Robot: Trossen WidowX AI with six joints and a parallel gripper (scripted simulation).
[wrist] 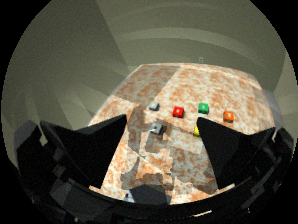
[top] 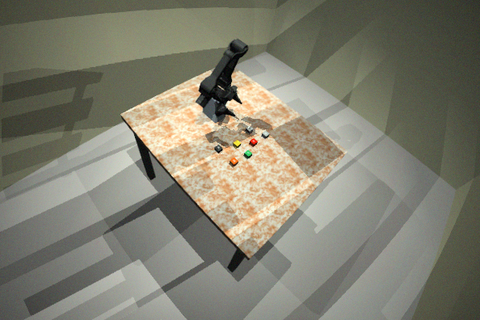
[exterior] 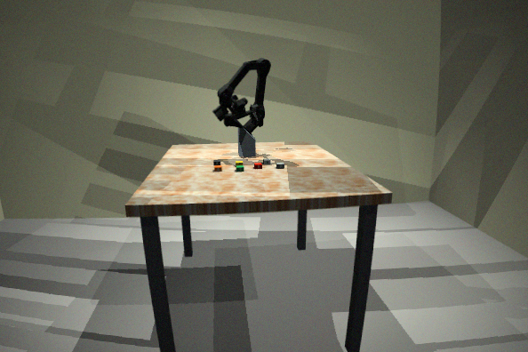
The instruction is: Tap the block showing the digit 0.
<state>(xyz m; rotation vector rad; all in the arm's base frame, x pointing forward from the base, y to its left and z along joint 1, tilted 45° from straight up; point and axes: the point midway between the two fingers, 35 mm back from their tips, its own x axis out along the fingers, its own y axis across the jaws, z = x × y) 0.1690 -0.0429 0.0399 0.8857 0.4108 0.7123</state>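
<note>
Right now the red block is 13 cm ahead of my gripper tip, 3 cm to the left of it and 17 cm below it. Also, from my gripper tip: white block: 5 cm ahead, 7 cm to the left, 17 cm below; then yellow block: 8 cm ahead, 6 cm to the right, 17 cm below; then dark grey block: 5 cm ahead, 16 cm to the right, 17 cm below.
</note>
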